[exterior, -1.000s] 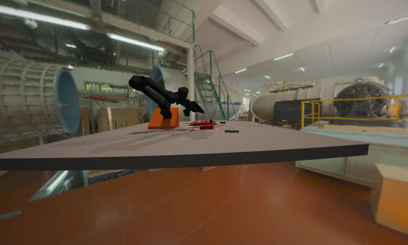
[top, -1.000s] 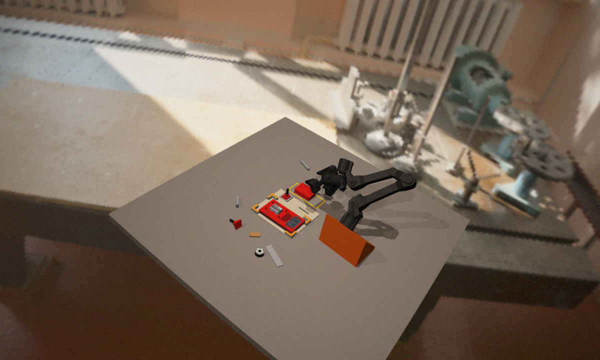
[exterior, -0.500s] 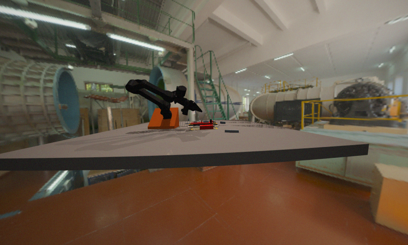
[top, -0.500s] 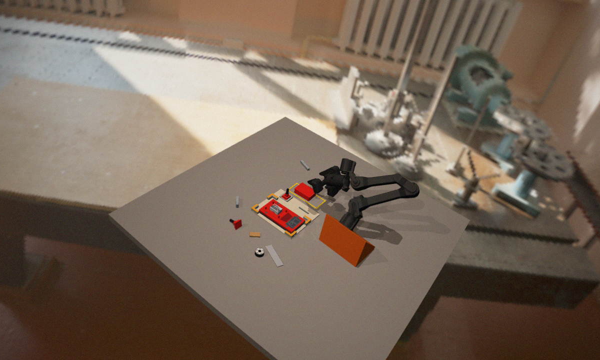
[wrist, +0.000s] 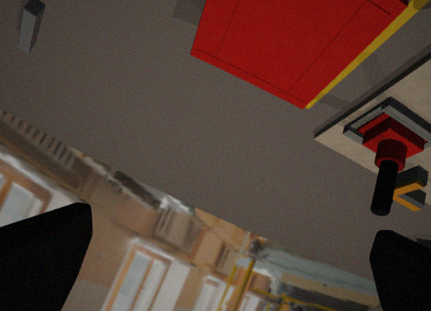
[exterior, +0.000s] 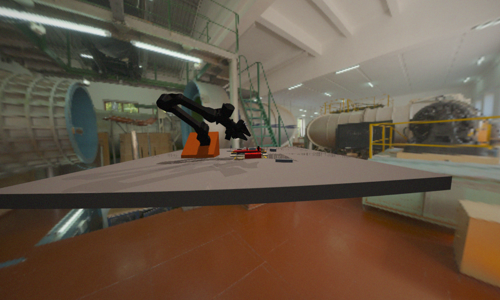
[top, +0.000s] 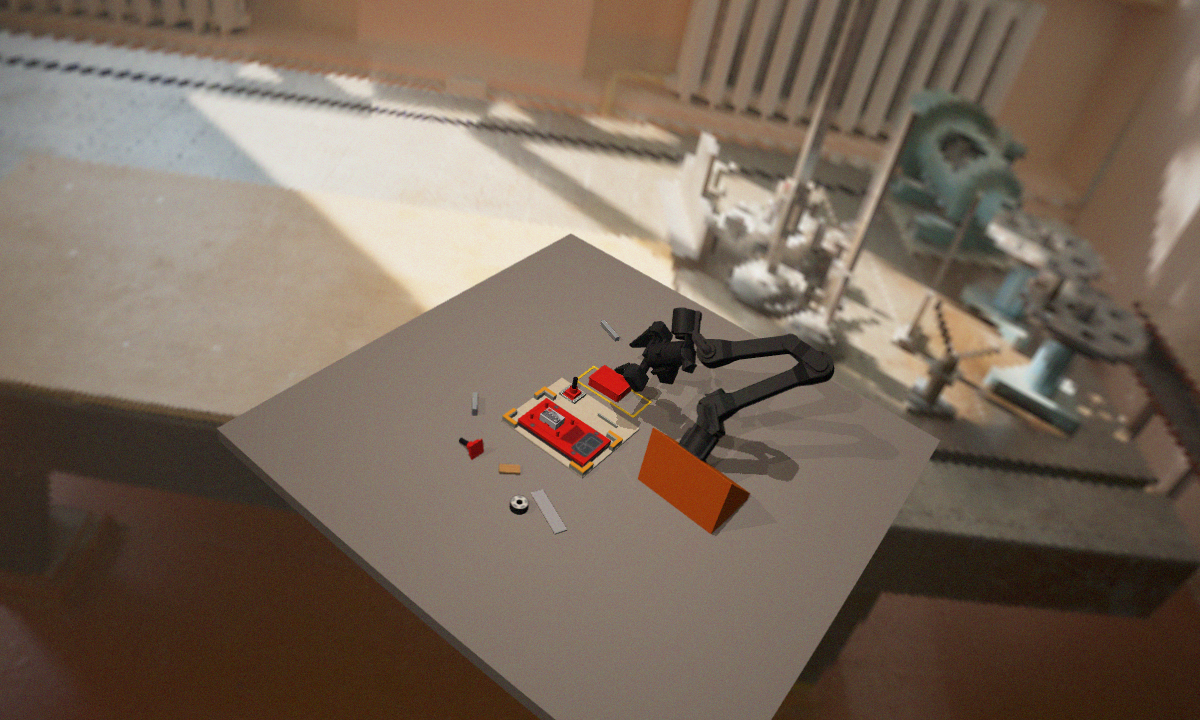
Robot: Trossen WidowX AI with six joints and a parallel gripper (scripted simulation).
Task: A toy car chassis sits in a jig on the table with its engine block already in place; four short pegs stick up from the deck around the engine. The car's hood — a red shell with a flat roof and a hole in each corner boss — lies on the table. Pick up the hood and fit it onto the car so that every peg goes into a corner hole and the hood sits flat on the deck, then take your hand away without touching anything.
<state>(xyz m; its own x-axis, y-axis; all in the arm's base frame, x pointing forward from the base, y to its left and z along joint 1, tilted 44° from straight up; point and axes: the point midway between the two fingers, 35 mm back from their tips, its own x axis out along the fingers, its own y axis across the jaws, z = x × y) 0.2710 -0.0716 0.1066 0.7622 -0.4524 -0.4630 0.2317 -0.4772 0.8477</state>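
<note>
Right now the red hood is 100 mm below my gripper tip, 20 mm ahead of it and 10 mm to the right of it. The rest, counted from my gripper tip: jig (190 mm to the left, 110 mm below, 10 mm ahead); then grey engine block (230 mm to the left, 90 mm below, 30 mm ahead).
</note>
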